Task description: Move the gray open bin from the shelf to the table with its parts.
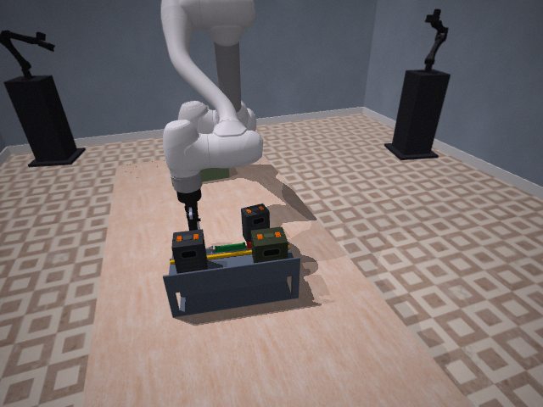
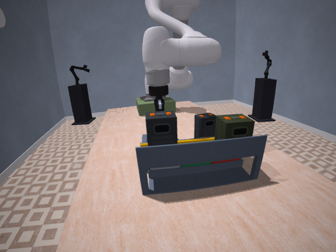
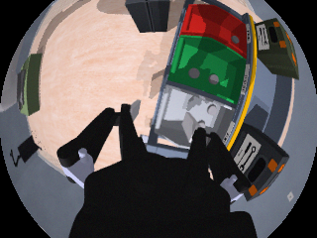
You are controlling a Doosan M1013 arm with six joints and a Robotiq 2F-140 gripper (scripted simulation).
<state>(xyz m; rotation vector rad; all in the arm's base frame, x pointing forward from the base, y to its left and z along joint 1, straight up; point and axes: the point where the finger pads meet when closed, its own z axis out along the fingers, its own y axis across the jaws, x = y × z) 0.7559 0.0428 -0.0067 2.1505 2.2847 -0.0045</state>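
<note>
The gray open bin is 80 mm ahead of my hand and 40 mm below it. Round my hand: yellow rail 130 mm ahead, 120 mm to the left, 20 mm above; then black bin 180 mm ahead, 80 mm above; then green bin 80 mm ahead, 120 mm to the left, 40 mm below.
</note>
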